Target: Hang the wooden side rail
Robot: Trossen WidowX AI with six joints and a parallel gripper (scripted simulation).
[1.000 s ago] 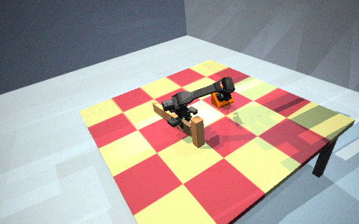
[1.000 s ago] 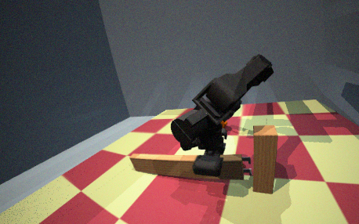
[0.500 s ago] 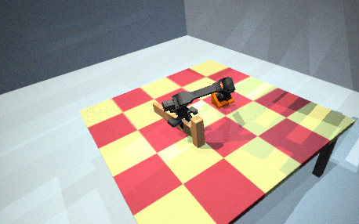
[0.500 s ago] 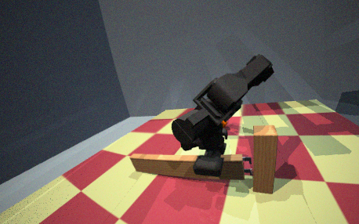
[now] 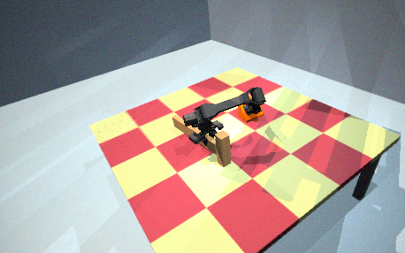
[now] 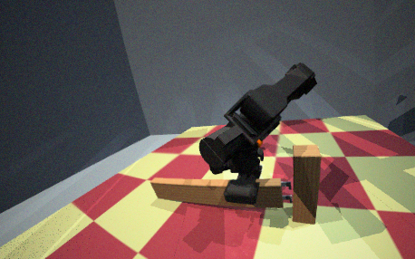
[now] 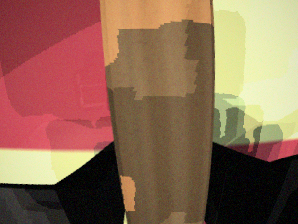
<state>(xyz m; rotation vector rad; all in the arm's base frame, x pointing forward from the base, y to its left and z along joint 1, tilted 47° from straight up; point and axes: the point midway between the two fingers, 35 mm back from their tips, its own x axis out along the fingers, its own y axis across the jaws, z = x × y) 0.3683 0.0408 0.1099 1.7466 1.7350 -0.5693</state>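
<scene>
Now: the wooden headboard post 120 mm to the left of my gripper tip, 40 mm above it and 10 mm behind it.
</scene>
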